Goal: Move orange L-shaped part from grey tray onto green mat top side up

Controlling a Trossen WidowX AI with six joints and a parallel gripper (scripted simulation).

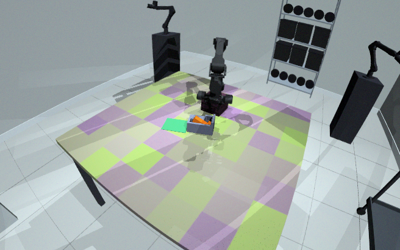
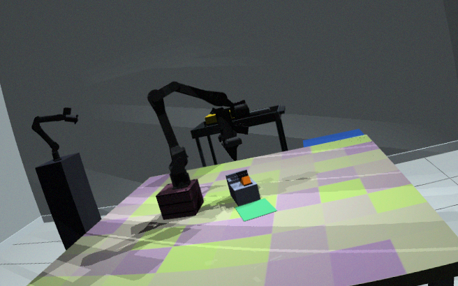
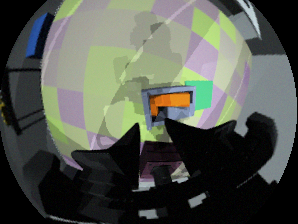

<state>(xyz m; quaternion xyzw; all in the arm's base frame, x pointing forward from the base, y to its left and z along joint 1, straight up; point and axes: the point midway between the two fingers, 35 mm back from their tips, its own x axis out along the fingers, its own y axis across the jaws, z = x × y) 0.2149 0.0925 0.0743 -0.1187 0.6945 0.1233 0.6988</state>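
My gripper tip is now 100 mm above the orange L-shaped part, 40 mm to the left of it and 10 mm short of it. From my gripper tip the other things lie so: green mat 210 mm to the right, 160 mm below, 70 mm ahead.
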